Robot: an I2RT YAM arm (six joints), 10 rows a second.
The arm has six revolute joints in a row. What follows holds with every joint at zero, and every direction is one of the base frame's.
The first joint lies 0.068 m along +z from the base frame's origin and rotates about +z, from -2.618 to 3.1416 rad.
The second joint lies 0.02 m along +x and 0.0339 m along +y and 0.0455 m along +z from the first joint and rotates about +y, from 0 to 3.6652 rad.
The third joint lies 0.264 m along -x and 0.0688 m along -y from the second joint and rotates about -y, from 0 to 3.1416 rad.
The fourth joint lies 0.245 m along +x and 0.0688 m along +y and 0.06 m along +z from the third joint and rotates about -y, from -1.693 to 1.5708 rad.
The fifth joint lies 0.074 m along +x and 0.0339 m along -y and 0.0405 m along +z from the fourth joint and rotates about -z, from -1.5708 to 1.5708 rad.
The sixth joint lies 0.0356 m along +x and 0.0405 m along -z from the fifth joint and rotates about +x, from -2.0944 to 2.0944 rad.
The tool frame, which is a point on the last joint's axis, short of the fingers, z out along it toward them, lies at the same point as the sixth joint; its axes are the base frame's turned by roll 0, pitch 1.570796 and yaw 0 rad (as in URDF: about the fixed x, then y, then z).
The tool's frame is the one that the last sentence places.
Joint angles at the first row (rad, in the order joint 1, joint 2, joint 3, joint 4, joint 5, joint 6):
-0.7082, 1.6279, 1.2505, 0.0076, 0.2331, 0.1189
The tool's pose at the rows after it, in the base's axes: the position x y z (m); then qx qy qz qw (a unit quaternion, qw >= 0):
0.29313 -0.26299 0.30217 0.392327 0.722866 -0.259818 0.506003
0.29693 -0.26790 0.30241 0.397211 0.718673 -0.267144 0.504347
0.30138 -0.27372 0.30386 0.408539 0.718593 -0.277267 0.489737
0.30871 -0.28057 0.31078 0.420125 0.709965 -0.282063 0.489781
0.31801 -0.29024 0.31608 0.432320 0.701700 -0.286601 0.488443
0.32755 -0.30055 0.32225 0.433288 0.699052 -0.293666 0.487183
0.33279 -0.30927 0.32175 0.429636 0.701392 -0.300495 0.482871
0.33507 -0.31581 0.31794 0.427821 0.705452 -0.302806 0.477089
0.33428 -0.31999 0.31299 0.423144 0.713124 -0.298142 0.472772
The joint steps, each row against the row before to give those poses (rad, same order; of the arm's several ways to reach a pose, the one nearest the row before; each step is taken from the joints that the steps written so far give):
-0.0011, 0.0294, 0.0279, -0.0011, 0.0120, -0.0015
-0.0016, 0.0230, 0.0250, 0.0011, 0.0180, 0.0007
-0.0008, 0.0300, 0.0489, -0.0431, 0.0343, 0.0047
0.0010, 0.0358, 0.0677, -0.0289, 0.0245, 0.0185
-0.0011, 0.0506, 0.0820, -0.0318, 0.0234, 0.0188
-0.0026, 0.0532, 0.0894, -0.0315, 0.0118, -0.0065
-0.0068, 0.0387, 0.0489, -0.0107, 0.0019, -0.0186
-0.0078, 0.0259, 0.0232, -0.0062, -0.0043, -0.0113
-0.0095, 0.0107, 0.0002, -0.0021, -0.0223, -0.0106

